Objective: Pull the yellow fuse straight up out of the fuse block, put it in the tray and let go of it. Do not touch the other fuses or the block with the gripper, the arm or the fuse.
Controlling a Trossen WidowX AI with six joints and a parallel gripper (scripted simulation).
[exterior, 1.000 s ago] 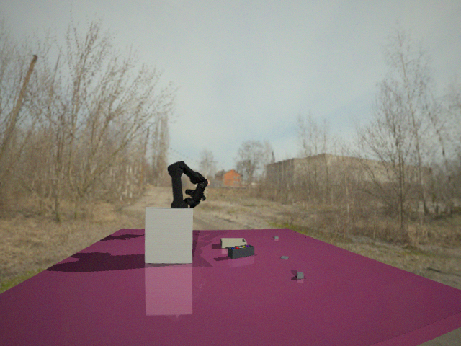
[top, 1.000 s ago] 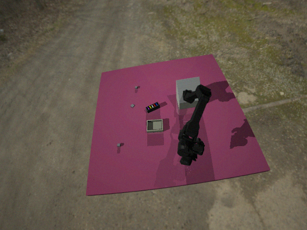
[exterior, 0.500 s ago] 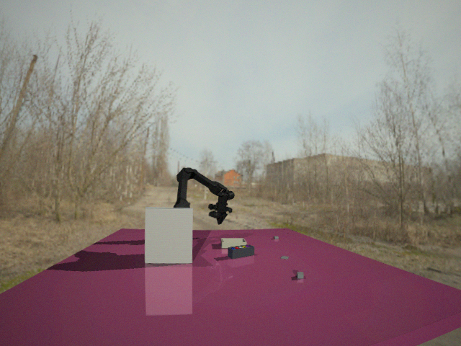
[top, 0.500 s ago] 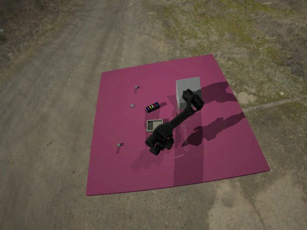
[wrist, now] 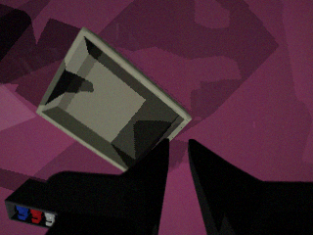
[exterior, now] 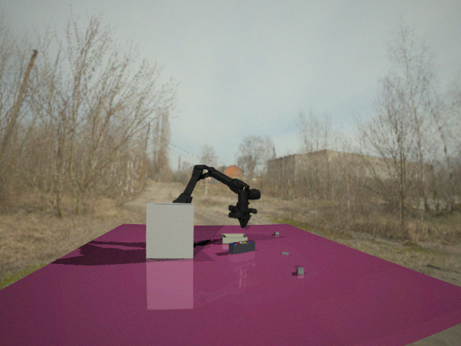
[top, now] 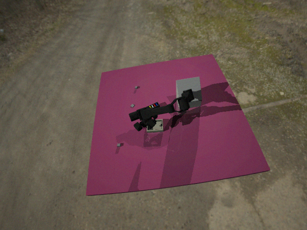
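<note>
My gripper tip is now 3 cm past the yellow fuse, 21 cm to the left of it and 4 cm above it. From my gripper tip the other things lie so: grey tray: 6 cm behind, 3 cm to the right, 6 cm below.
</note>
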